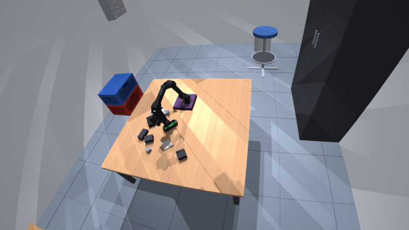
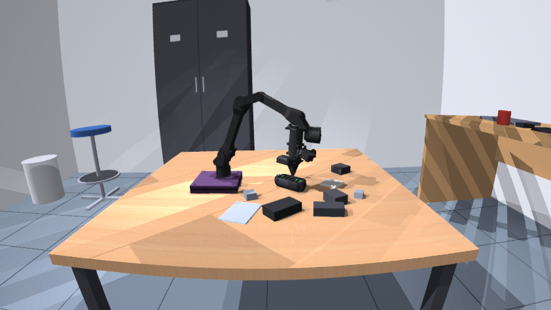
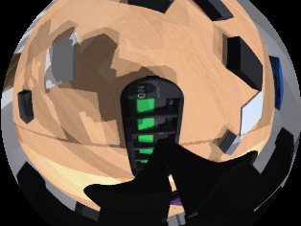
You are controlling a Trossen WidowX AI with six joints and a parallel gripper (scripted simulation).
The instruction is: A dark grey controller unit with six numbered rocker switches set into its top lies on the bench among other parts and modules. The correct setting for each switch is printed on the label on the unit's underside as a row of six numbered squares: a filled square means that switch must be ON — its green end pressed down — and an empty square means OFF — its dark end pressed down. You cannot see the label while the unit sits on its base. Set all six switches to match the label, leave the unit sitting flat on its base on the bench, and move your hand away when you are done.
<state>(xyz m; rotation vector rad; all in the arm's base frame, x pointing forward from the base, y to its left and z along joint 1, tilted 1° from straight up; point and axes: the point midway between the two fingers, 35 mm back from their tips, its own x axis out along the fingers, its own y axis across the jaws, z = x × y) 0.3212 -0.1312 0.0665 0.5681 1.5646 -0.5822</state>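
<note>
My gripper tip is 19 cm short of the white plate, 6 cm above it and 3 cm to the right of it. Round my gripper tip: white sheet (22 cm behind, 20 cm to the right, 6 cm below).
</note>
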